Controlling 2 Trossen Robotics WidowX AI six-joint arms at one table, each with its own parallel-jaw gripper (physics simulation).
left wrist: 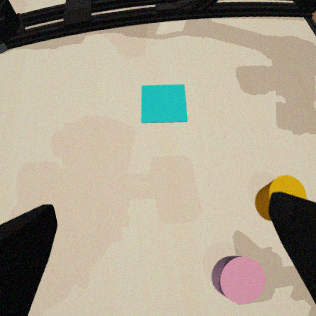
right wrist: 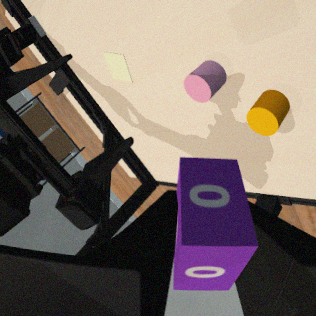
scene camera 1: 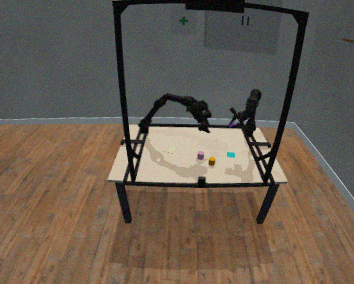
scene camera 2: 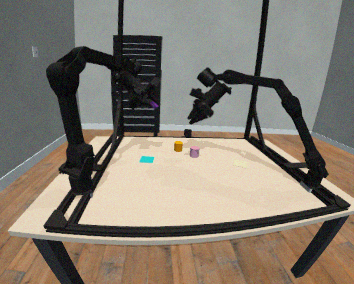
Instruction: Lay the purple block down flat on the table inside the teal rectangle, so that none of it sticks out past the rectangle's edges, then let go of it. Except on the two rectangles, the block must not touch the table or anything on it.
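Seen in the pictures: left gripper, fingertip midpoint: (left wrist: 164, 210) (right wrist: 102, 99) (scene camera 1: 209, 129) (scene camera 2: 188, 121); right gripper, fingertip midpoint: (right wrist: 198, 201) (scene camera 1: 229, 126) (scene camera 2: 158, 106); left arm's base, link origin: (right wrist: 31, 31) (scene camera 1: 144, 131) (scene camera 2: 311, 184); right arm's base, link origin: (left wrist: 7, 29) (scene camera 1: 248, 135) (scene camera 2: 82, 189).
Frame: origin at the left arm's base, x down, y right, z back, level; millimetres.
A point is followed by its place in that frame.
Note:
The purple block (scene camera 1: 232, 125) {x -249, y 250, z -683 mm} (scene camera 2: 154, 104) {x -242, y 217, z -681 mm} (right wrist: 215, 225) {x -247, y 221, z -693 mm} is an oblong with a pale ring mark on each of two visible faces. My right gripper (right wrist: 198, 201) {x -230, y 238, z -664 mm} is shut on it and holds it tilted, high above the table (scene camera 2: 170, 200) {x 19, y -64, z -594 mm}. The teal rectangle (scene camera 1: 231, 154) {x 18, y 210, z -718 mm} (scene camera 2: 147, 159) {x 18, y 212, z -711 mm} (left wrist: 164, 104) {x 18, y 215, z -710 mm} lies flat and bare on the table, left of the two cylinders in scene camera 2. It does not show in the right wrist view. My left gripper (scene camera 1: 205, 130) {x -179, y 204, z -532 mm} (scene camera 2: 192, 121) {x -179, y 204, z -532 mm} (left wrist: 164, 210) {x -179, y 204, z -532 mm} is open and empty, high above the table.
A pink-purple cylinder (scene camera 1: 200, 155) {x -19, y 301, z -481 mm} (scene camera 2: 194, 152) {x -10, y 257, z -486 mm} (left wrist: 243, 280) {x -27, y 280, z -482 mm} (right wrist: 198, 88) {x -27, y 279, z -486 mm} and an orange cylinder (scene camera 1: 212, 161) {x -19, y 362, z -566 mm} (scene camera 2: 178, 146) {x -12, y 319, z -564 mm} (left wrist: 289, 186) {x -26, y 345, z -572 mm} (right wrist: 263, 121) {x -26, y 341, z -567 mm} stand close together. A pale yellow rectangle (scene camera 1: 171, 150) {x 18, y 214, z -262 mm} (scene camera 2: 241, 163) {x 18, y 211, z -250 mm} (right wrist: 118, 67) {x 18, y 212, z -259 mm} lies flat. Black frame rails edge the table.

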